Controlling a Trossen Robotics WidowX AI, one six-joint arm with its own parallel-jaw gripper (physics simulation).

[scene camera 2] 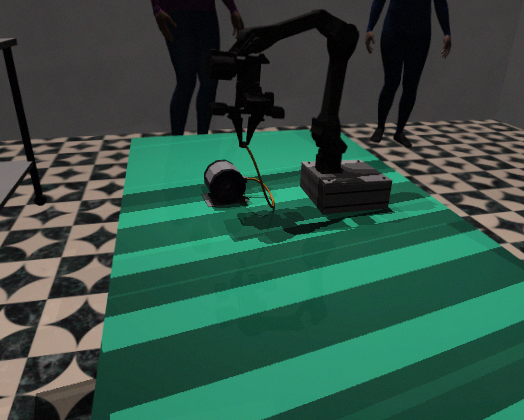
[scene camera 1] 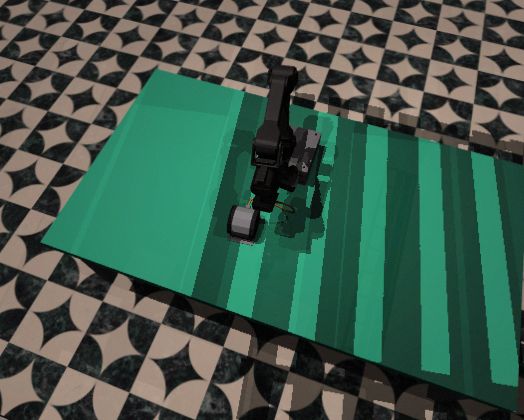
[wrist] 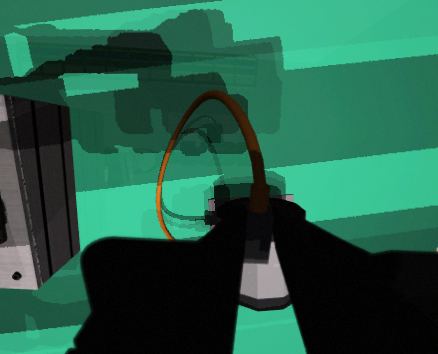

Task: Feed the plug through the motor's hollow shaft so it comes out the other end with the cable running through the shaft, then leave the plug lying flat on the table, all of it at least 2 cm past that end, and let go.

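Where they show: gripper, between the fingertips: [scene camera 2: 244, 144] [scene camera 1: 272, 201] [wrist: 258, 213]; arm's base, origin of its link: [scene camera 2: 328, 170] [scene camera 1: 283, 154].
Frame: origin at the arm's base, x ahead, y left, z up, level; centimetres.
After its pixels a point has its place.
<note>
The motor [scene camera 1: 243, 221] {x 31.8, y -2.2, z 1.3 cm} [scene camera 2: 225, 181] {x 30.1, y 1.6, z -1.3 cm} [wrist: 265, 287] {x 29.7, y -5.0, z 1.7 cm}, a light grey cylinder with black ends, lies on its side on a thin base on the table. My gripper [scene camera 2: 243, 144] {x 25.6, y 5.8, z 10.4 cm} [wrist: 258, 213] {x 25.6, y 5.8, z 10.4 cm} is shut on the plug [wrist: 258, 237] {x 25.7, y 4.6, z 10.7 cm}, a dark block, and holds it above the table, higher than the motor in scene camera 2. In the wrist view the motor shows beneath the fingers. The orange cable [scene camera 1: 286, 206] {x 24.8, y 10.2, z 9.3 cm} [scene camera 2: 255, 163] {x 23.6, y 11.8, z 7.4 cm} [wrist: 213, 95] {x 22.8, y 12.1, z 5.4 cm} leaves the plug, hangs in a loop towards the table and runs back to the motor's side. The shaft opening cannot be made out.
The arm's grey base box [scene camera 1: 310, 145] {x -7.6, y 8.2, z 0.3 cm} [scene camera 2: 356, 187] {x -4.5, y 10.7, z -1.2 cm} [wrist: 55, 195] {x 5.2, y 0.7, z -4.5 cm} stands on the green striped table [scene camera 1: 150, 200] {x 32.8, y -40.5, z -8.5 cm} [scene camera 2: 250, 370] {x 32.7, y 61.5, z -8.5 cm}, beyond the cable loop from the motor. Two people stand behind the table in scene camera 2. A metal rack [scene camera 2: 22, 107] stands at the left.
</note>
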